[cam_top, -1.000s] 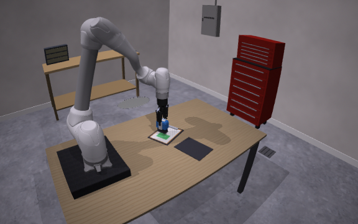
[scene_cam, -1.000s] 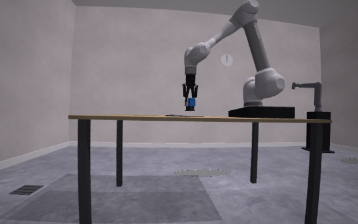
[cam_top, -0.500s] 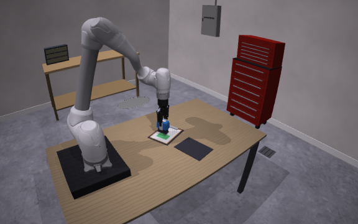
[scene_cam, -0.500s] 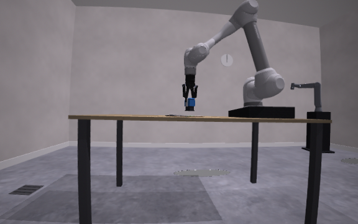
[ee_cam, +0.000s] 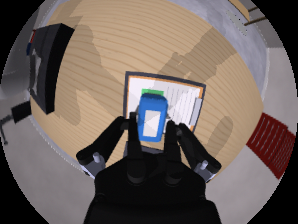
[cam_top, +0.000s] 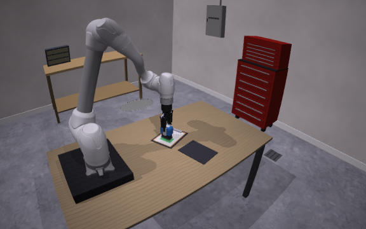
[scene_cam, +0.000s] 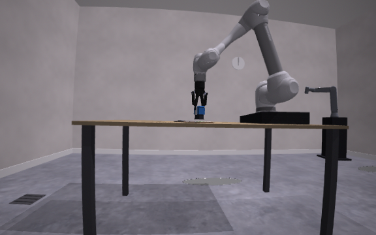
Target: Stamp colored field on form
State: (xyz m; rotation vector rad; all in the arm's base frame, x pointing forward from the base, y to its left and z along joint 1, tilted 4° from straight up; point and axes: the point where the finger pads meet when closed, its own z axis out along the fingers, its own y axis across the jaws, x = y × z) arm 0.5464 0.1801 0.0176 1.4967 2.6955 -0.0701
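Right now my hand is 20 mm above the stamp. Round my hand: clipboard 60 mm ahead, 40 mm to the left, 80 mm below; mat 130 mm ahead, 230 mm to the right, 80 mm below.
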